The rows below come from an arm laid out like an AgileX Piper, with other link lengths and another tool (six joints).
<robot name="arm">
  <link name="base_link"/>
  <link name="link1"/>
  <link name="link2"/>
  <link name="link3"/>
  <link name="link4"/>
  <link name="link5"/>
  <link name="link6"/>
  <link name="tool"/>
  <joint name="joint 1" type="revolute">
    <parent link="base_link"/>
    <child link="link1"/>
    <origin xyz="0 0 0.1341"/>
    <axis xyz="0 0 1"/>
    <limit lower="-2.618" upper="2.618"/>
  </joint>
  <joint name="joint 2" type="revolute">
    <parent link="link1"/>
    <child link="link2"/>
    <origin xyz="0 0 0" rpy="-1.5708 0 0"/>
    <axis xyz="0 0 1"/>
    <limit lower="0" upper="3.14"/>
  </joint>
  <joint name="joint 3" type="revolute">
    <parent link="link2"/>
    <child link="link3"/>
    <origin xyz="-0.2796 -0.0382 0"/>
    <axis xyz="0 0 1"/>
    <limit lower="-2.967" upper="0"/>
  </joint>
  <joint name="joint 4" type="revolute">
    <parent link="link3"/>
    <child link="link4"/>
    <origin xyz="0.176 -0.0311 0" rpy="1.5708 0 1.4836"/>
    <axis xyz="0 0 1"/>
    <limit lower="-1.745" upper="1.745"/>
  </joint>
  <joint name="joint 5" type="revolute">
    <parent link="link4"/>
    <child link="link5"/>
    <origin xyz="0 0 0" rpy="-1.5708 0 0"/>
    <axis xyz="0 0 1"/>
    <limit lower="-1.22" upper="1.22"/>
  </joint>
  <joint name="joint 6" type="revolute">
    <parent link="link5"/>
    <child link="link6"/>
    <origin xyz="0 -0.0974 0" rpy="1.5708 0 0"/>
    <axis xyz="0 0 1"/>
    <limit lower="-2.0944" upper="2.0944"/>
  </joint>
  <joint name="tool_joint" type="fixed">
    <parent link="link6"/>
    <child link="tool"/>
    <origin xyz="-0.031 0.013 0.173" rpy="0 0.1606 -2.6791"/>
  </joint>
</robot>
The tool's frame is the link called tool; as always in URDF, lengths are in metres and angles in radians.
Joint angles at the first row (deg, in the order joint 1, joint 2, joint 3, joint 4, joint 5, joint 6):
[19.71 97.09 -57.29 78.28 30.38 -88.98]
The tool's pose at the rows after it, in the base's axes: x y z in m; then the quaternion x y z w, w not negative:
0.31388, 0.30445, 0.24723, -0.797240, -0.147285, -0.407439, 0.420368
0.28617, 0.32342, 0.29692, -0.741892, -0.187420, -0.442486, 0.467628
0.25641, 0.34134, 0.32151, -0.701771, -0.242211, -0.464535, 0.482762
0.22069, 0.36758, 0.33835, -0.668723, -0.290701, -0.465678, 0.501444
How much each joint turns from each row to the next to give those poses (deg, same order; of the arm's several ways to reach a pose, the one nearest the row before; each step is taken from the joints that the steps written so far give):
[0.37 -4.39 0.00 8.25 6.93 -7.00]
[2.08 -3.53 0.00 7.12 4.04 -7.87]
[3.80 -2.13 -0.61 2.04 0.79 -5.45]
[6.56 -0.74 -1.95 0.62 -1.11 -1.99]

